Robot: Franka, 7 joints.
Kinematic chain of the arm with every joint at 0, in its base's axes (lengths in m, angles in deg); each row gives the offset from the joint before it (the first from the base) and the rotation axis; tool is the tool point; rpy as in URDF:
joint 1: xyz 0 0 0.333 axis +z
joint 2: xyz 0 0 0 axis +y
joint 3: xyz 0 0 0.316 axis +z
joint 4: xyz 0.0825 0 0 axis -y
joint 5: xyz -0.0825 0 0.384 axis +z
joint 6: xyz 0 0 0 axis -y
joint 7: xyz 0.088 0 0 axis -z
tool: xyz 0 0 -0.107 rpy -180 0 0
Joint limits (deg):
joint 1: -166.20..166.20
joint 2: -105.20..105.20
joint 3: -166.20..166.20
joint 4: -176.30..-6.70
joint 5: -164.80..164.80
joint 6: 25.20..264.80
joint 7: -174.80..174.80
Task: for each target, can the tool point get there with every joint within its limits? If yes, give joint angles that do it. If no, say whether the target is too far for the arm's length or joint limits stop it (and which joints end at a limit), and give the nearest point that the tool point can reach.
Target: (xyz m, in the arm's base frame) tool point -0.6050 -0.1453 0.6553
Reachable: yes | joints -22.20 -54.93 -115.56 -48.70 73.46 48.60 143.25
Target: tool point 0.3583 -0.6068 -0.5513
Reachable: no: too far | nearest point 0.2802 -0.4746 -0.2883 | short by 0.305 m
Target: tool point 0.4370 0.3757 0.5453
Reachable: yes | joints 139.14 18.58 -107.52 -114.38 -95.45 153.35 -86.59
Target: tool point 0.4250 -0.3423 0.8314
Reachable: yes | joints -14.50 28.47 -21.33 -36.95 -83.93 56.49 99.61
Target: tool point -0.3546 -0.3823 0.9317
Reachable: yes | joints 67.87 -41.64 56.50 -35.74 -33.77 214.57 5.29
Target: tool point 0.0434 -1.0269 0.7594
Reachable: no: too far | nearest point 0.0335 -0.7917 0.6617 | short by 0.255 m
